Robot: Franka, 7 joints.
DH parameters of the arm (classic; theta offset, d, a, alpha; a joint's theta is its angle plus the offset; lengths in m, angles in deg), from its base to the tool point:
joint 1: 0 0.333 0 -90
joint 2: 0 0 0 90
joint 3: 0 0.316 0.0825 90
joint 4: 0 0 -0.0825 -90
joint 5: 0 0.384 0 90
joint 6: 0 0 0.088 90
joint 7: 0 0.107 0 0
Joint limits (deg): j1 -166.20..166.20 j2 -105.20..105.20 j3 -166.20..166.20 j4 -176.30..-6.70 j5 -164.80..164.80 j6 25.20..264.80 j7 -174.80..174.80
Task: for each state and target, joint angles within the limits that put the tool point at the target. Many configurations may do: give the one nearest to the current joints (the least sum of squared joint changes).
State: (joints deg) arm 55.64 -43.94 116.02 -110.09 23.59 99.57 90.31
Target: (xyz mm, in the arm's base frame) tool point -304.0 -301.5 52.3
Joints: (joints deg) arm 78.24 -48.93 146.75 -118.09 28.06 94.15 90.31
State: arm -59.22 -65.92 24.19 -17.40 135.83 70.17 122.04
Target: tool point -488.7 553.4 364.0
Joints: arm -44.24 -80.45 27.13 -6.70 138.68 55.59 122.04
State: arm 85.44 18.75 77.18 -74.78 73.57 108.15 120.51
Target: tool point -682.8 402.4 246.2
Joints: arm 115.51 73.17 54.57 -64.72 75.70 125.88 120.51
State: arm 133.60 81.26 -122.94 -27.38 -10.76 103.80 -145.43
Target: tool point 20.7 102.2 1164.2
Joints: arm 134.26 24.51 -160.73 -29.34 -17.35 119.56 -145.43
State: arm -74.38 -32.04 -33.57 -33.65 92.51 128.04 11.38
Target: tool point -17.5 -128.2 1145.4
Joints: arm -69.26 -22.88 -16.58 -50.15 88.97 114.51 11.38
